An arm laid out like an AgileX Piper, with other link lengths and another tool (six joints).
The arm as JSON. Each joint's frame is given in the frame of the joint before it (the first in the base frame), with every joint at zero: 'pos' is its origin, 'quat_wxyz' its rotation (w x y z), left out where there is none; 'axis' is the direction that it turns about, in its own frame. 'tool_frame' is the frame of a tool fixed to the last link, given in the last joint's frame.
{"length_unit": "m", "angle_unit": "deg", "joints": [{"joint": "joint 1", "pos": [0.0, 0.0, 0.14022], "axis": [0.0, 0.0, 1.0]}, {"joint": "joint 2", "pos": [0.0, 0.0, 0.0], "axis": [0.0, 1.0, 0.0]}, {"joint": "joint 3", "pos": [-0.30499, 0.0, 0.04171], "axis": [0.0, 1.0, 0.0]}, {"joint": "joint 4", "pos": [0.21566, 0.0, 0.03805], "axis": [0.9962, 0.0, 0.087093]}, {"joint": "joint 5", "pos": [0.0, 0.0, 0.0], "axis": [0.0, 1.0, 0.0]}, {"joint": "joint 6", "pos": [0.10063, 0.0, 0.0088], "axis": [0.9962, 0.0, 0.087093]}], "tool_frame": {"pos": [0.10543, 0.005, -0.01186], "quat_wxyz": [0.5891, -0.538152, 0.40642, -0.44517]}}
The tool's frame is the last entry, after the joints.
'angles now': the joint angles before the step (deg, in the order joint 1, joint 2, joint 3, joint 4, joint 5, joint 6). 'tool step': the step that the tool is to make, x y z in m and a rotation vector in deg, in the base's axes. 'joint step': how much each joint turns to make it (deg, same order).
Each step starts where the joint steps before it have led.
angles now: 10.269 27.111 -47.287 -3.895 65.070 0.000
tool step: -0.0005 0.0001 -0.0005 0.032 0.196 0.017
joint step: 0.024 -0.001 0.006 0.047 0.184 0.024
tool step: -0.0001 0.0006 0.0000 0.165 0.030 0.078
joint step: 0.018 0.002 -0.006 0.169 0.005 0.019
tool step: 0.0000 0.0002 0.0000 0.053 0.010 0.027
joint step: 0.009 0.007 0.000 0.053 -0.006 0.008
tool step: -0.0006 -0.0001 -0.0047 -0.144 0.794 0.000
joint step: -0.007 -0.009 0.810 0.006 0.006 -0.007
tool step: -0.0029 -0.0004 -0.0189 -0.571 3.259 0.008
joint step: -0.050 0.035 3.262 0.062 0.009 -0.051
